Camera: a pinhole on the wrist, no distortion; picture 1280 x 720 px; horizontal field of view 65.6 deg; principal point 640.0 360.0 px. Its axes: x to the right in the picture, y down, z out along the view. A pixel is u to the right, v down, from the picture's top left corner.
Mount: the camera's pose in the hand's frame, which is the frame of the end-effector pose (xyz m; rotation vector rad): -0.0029 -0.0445 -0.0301 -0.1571 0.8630 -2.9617
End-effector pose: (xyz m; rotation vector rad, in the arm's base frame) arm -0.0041 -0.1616 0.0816 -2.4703 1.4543 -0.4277
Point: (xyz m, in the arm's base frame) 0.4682 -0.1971 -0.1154
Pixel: 282 379
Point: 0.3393 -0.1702 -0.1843
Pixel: 430 127
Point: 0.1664 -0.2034 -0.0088
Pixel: 154 49
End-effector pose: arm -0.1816 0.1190 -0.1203 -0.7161 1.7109 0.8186
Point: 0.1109 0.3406 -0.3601
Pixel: 406 31
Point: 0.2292 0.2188 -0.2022
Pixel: 829 379
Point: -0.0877 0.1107 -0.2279
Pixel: 60 314
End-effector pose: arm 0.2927 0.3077 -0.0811 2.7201 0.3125 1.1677
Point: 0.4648 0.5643 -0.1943
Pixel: 409 561
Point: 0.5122 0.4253 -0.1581
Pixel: 222 59
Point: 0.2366 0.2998 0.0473
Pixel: behind the camera
